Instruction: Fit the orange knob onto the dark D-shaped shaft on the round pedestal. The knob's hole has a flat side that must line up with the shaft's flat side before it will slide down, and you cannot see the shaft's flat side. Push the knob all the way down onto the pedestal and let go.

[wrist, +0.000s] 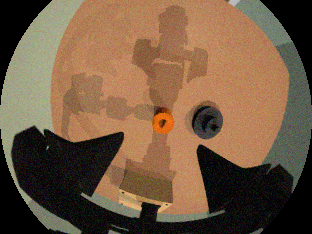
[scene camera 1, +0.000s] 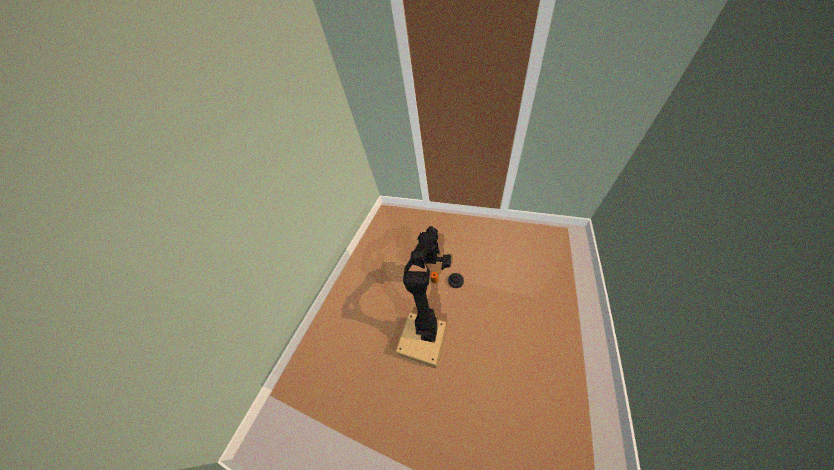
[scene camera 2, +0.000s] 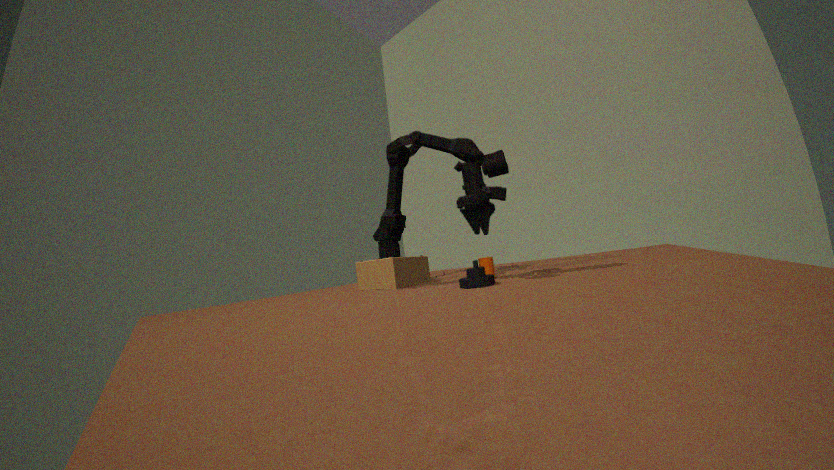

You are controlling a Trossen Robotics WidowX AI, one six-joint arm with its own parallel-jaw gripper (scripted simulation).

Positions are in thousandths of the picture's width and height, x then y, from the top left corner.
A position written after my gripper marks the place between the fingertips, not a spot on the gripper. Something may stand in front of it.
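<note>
My gripper (scene camera 2: 579,499) (wrist: 518,613): open, holding nothing. A shaft (wrist: 665,519) is also in view.
</note>
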